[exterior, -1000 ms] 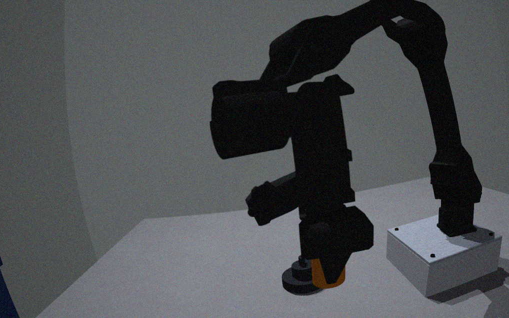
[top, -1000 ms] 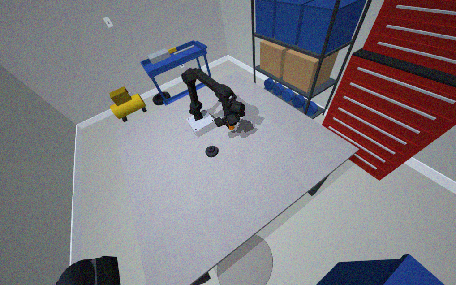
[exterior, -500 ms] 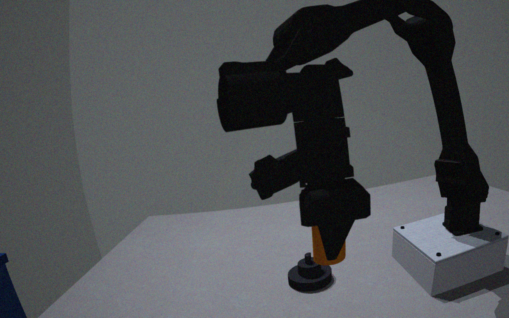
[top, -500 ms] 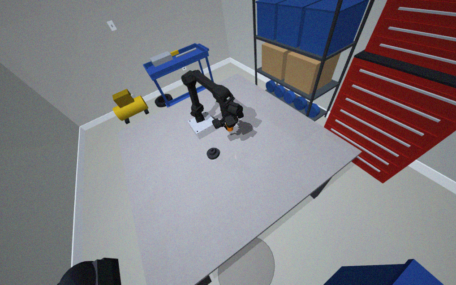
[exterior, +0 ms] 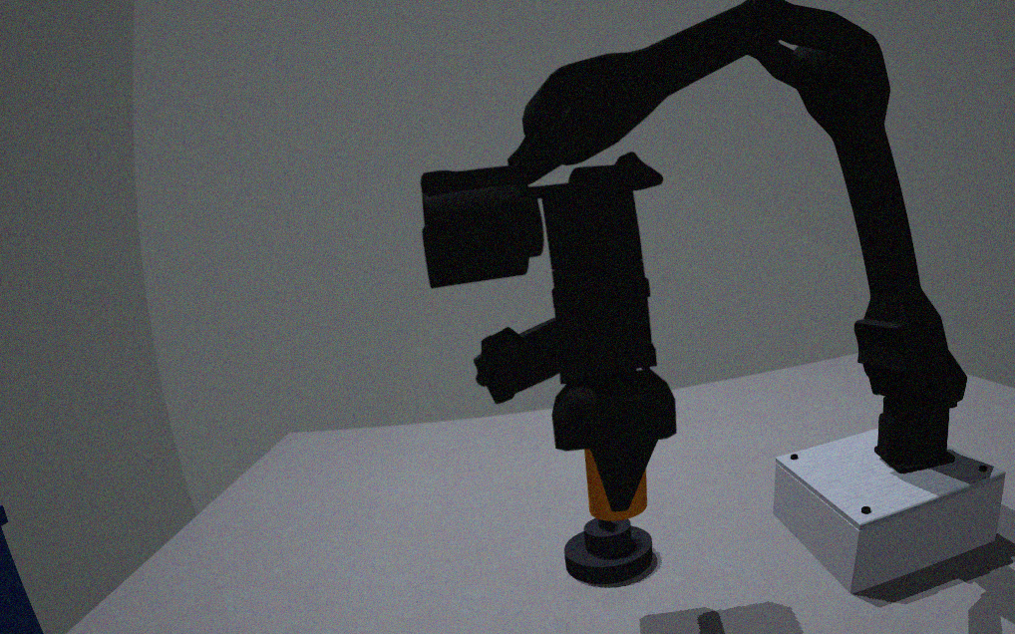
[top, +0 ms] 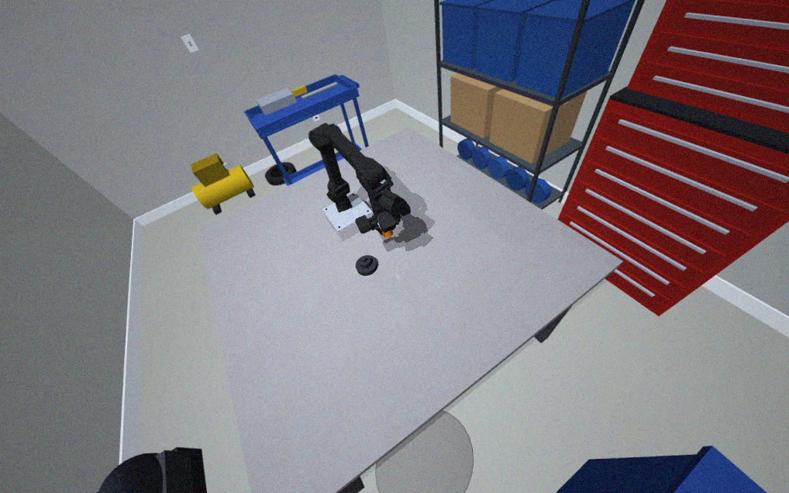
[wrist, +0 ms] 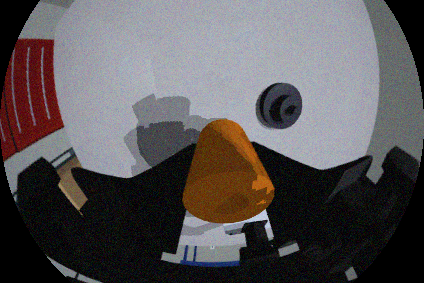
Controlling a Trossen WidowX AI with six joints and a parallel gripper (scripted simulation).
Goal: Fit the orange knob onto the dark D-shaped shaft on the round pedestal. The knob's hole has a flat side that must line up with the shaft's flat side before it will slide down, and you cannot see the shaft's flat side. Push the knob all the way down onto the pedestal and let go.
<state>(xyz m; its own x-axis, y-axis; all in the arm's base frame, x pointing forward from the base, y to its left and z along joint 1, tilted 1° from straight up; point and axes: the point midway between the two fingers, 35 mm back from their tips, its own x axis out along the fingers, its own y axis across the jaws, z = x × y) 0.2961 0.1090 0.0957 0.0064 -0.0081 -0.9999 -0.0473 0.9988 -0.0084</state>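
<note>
Now: the dark round pedestal 2 cm ahead of my gripper tip, 12 cm to the right of it and 10 cm below it. The rest, counted from my gripper tip: orange knob: 2 cm above.
</note>
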